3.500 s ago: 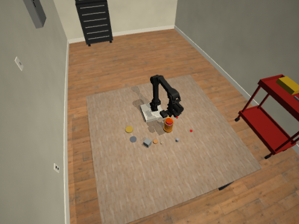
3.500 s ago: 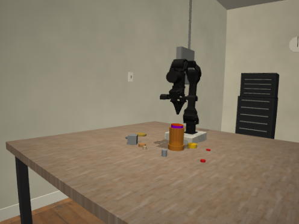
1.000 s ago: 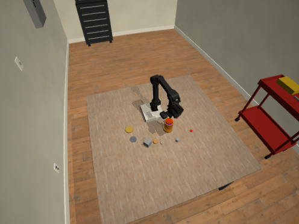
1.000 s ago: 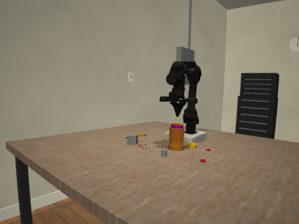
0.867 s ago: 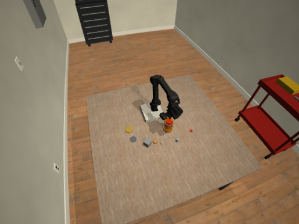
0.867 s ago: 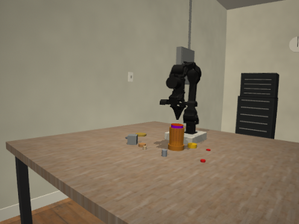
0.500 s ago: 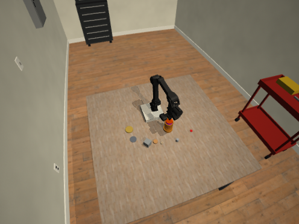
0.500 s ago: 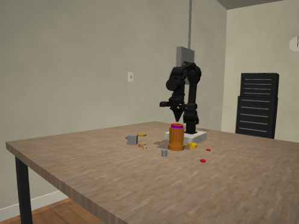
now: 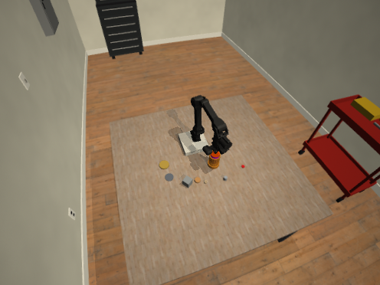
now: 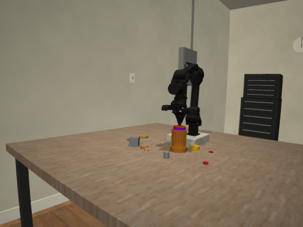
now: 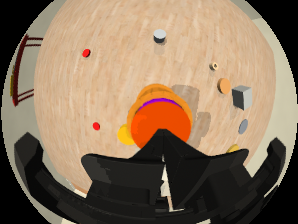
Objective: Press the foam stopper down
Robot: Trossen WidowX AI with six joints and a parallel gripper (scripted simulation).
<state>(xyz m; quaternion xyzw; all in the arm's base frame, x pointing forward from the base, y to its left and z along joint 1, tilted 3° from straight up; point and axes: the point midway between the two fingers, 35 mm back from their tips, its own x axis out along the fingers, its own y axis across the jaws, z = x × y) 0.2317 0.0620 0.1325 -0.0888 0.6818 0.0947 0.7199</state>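
My hand is 5 cm above the orange foam stopper. Also, from my hand: small tan disc: 10 cm ahead, 15 cm to the right, 16 cm below; then yellow disc: 9 cm behind, 4 cm to the left, 16 cm below; then small grey cylinder: 14 cm ahead, 4 cm to the left, 15 cm below.
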